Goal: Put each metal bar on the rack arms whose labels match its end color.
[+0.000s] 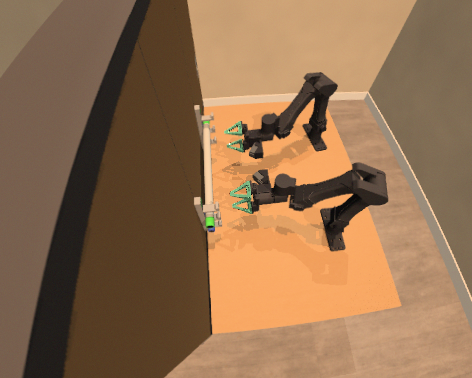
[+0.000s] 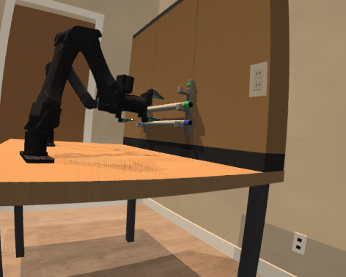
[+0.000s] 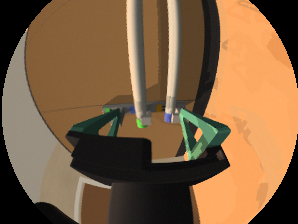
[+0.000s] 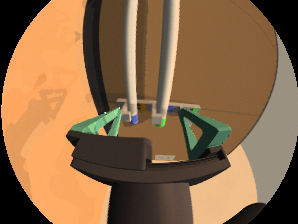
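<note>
Right now the green-ended bar is 140 mm to the right of my left hand, 100 mm ahead of it and 20 mm above it. Round my left hand: wall socket (690 mm to the right, 200 mm ahead, 90 mm above); then brown wall panel (210 mm above, 200 mm ahead, 130 mm to the right); then blue-ended bar (140 mm to the right, 110 mm ahead, 60 mm below).
Right now my right hand is 16 cm to the right of the green-ended bar, 7 cm short of it and 2 cm below it. The rest, counted from my right hand: wall socket: 40 cm to the right, 16 cm ahead, 9 cm above; then brown wall panel: 22 cm above, 17 cm ahead, 16 cm to the left; then blue-ended bar: 15 cm to the left, 7 cm ahead, 5 cm below.
</note>
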